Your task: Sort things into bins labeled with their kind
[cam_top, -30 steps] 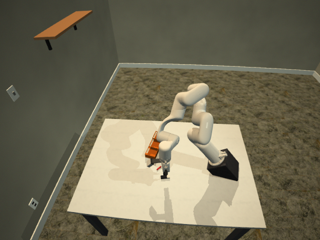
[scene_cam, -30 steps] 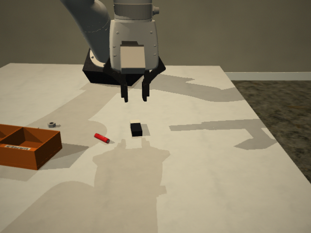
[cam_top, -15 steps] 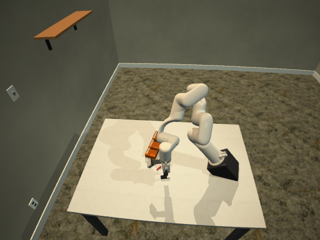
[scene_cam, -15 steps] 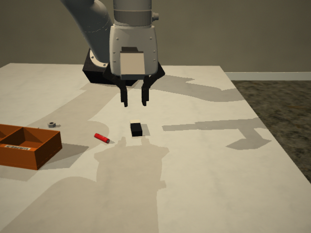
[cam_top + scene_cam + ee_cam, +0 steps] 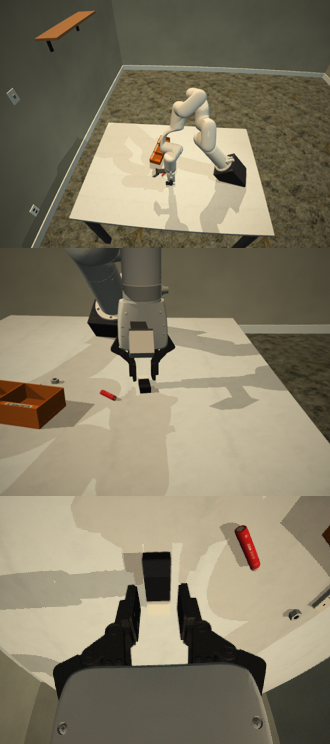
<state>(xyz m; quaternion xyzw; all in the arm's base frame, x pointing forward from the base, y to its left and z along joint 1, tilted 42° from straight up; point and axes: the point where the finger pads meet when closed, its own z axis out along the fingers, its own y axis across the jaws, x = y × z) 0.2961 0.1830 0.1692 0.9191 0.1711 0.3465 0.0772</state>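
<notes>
Now: hand 10 mm past the black thing and 30 mm above it. Round my hand: white domino (70 mm ahead, 230 mm to the right, 30 mm below); then grey nut (20 mm ahead, 200 mm to the right, 30 mm below); then red battery (60 mm ahead, 60 mm to the right, 30 mm below).
</notes>
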